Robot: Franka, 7 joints.
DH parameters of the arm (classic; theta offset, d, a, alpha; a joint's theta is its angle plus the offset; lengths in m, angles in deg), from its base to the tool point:
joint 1: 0 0.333 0 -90
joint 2: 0 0 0 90
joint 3: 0 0.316 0.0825 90
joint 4: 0 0 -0.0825 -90
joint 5: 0 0.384 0 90
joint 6: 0 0 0.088 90
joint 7: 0 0.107 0 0
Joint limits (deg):
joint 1: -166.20..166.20
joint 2: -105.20..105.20
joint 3: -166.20..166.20
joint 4: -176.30..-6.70
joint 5: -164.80..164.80
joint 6: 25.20..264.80
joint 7: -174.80..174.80
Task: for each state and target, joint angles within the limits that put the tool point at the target. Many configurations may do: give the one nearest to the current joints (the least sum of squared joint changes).
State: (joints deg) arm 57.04 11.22 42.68 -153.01 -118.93 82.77 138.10
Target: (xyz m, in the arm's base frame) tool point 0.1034 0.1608 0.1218
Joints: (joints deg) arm 49.69 20.19 32.54 -176.30 -105.12 82.39 138.10
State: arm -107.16 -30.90 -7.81 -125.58 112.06 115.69 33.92
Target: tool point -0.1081 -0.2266 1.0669
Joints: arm -107.32 -27.24 -8.41 -76.68 118.57 118.29 33.92
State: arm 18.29 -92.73 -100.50 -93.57 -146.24 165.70 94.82
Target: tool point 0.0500 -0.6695 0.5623
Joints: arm 35.19 -75.66 -79.59 -86.16 -143.97 162.43 94.82
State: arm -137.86 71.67 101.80 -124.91 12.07 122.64 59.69
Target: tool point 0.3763 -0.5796 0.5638
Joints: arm -116.35 69.80 98.96 -88.06 12.17 138.11 59.69
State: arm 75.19 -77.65 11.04 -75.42 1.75 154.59 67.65
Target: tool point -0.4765 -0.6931 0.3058
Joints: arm 61.00 -105.20 21.32 -34.70 -2.90 185.23 67.65
